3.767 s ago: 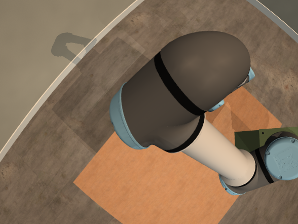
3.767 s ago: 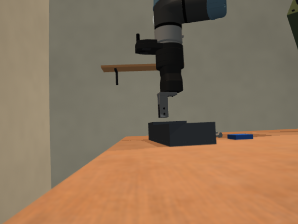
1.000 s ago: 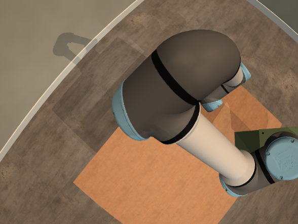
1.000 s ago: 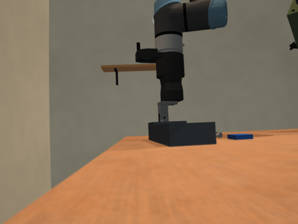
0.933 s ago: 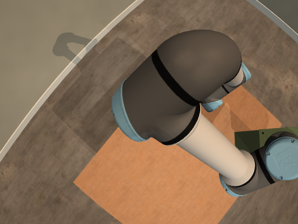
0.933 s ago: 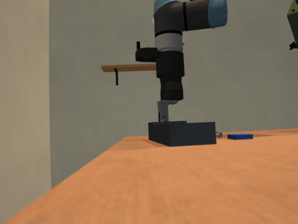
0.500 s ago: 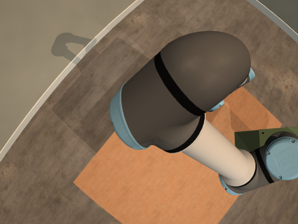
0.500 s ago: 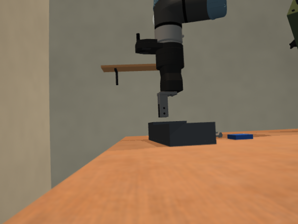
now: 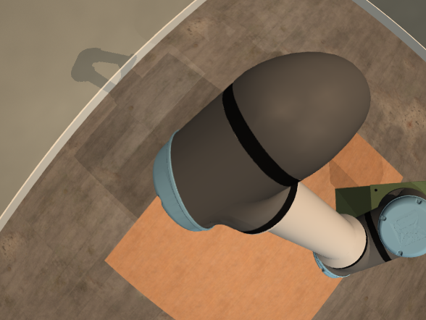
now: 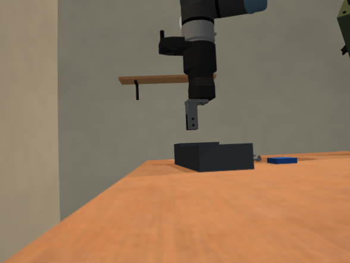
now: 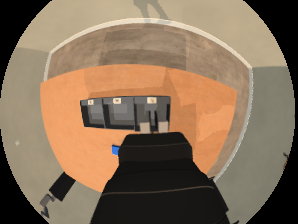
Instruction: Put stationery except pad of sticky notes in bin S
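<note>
My hand is 80 mm to the right of the dark bin, 70 mm above it and 10 mm past it. Also, from my hand: nut 100 mm behind, 90 mm below, 50 mm to the right; black screw 90 mm below, 90 mm behind; white clip-like piece 100 mm behind, 90 mm below, 50 mm to the left.
</note>
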